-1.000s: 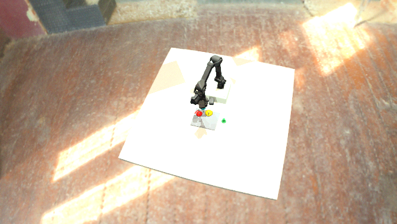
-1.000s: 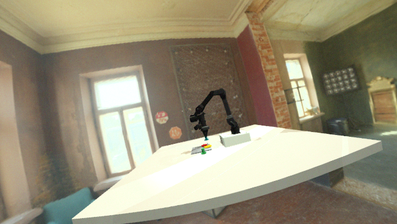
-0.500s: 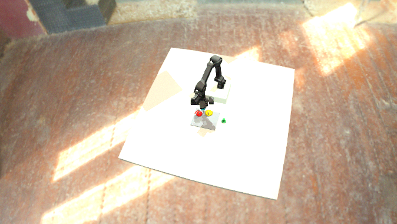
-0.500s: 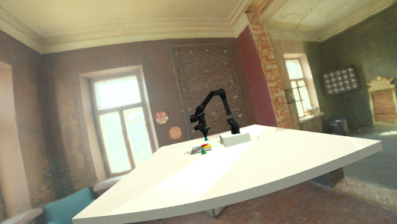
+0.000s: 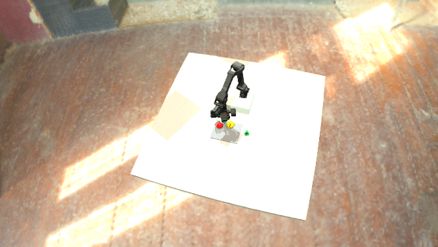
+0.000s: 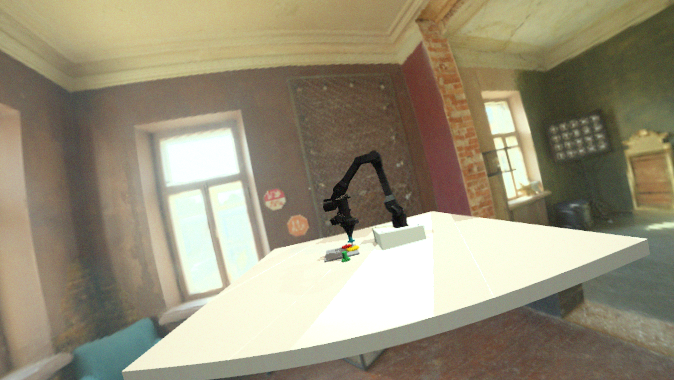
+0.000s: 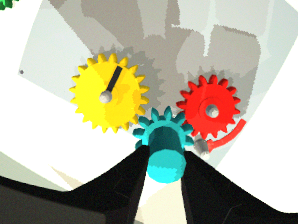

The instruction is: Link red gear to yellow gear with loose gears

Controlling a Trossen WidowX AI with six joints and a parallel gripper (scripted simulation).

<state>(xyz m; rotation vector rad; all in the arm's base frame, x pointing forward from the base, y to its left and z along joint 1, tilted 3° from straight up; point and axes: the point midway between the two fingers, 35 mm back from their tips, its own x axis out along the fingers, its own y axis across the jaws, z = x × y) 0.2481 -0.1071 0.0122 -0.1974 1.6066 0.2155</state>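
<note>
My gripper tip is 5 cm above the red gear, 3 cm to the left of it and 3 cm short of it. From my gripper tip the other things lie so: red arrow: 6 cm to the right, 6 cm below, 1 cm ahead; then teal gear: 1 cm below; then green gear: 19 cm to the left, 6 cm ahead, 5 cm below.
</note>
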